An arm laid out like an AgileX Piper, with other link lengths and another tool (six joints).
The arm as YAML. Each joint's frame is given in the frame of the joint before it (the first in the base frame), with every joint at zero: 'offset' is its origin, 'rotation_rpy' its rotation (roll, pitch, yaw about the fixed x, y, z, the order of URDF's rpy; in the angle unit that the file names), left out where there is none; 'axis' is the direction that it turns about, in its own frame. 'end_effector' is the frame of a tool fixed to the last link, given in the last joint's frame.
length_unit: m
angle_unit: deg
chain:
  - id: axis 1
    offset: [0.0, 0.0, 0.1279]
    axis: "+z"
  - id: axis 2
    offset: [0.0, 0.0, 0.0]
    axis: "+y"
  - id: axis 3
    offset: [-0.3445, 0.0, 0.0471]
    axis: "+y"
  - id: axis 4
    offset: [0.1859, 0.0, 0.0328]
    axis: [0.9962, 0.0, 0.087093]
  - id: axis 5
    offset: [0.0, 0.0, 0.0]
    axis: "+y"
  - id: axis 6
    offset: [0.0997, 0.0, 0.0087]
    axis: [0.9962, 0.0, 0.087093]
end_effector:
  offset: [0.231, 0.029, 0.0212]
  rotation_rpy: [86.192, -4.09, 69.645]
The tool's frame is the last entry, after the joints.
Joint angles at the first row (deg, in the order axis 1, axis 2, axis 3, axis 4, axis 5, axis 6):
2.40 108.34 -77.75 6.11 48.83 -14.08
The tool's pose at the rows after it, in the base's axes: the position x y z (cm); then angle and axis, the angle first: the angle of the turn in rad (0 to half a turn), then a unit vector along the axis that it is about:
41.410 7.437 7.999 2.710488 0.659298 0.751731 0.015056
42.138 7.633 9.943 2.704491 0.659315 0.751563 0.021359
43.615 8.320 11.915 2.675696 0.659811 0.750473 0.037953
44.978 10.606 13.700 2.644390 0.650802 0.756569 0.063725
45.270 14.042 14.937 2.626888 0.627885 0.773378 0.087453
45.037 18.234 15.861 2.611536 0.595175 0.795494 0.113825
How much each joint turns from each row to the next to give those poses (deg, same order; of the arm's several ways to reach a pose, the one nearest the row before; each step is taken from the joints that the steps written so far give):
0.00 -1.73 -3.80 0.00 4.48 0.39
0.00 -0.07 -5.47 0.00 4.80 0.38
0.83 0.00 -4.64 -0.17 2.10 0.89
2.76 0.00 -3.36 0.00 0.16 1.09
4.14 0.00 -2.16 0.00 -0.06 0.57
5.02 0.12 -1.34 0.00 -0.99 0.06

